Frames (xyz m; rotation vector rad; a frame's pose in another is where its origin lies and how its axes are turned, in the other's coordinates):
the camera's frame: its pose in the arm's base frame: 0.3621 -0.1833 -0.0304 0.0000 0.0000 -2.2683
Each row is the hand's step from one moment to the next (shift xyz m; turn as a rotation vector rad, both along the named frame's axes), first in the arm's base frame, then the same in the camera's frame.
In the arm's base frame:
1: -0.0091 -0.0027 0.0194 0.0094 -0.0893 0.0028
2: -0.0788 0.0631 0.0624 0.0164 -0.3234 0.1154
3: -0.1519 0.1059 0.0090 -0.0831 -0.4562 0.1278
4: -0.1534 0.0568 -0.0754 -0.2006 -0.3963 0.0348
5: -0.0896 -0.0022 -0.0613 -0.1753 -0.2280 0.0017
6: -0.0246 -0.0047 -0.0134 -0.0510 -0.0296 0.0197
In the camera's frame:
1: 0.0079 -0.0052 0.0194 0.0624 0.0646 0.0028
2: 0.0023 -0.1009 0.0624 0.2373 0.2203 0.1154
3: 0.0164 -0.1844 0.0090 0.4030 0.2293 0.1278
4: 0.0550 -0.1541 -0.0754 0.4326 0.1008 0.0348
5: 0.0592 -0.0673 -0.0613 0.2873 0.0121 0.0017
6: 0.0194 -0.0158 -0.0134 0.0554 -0.0201 0.0197

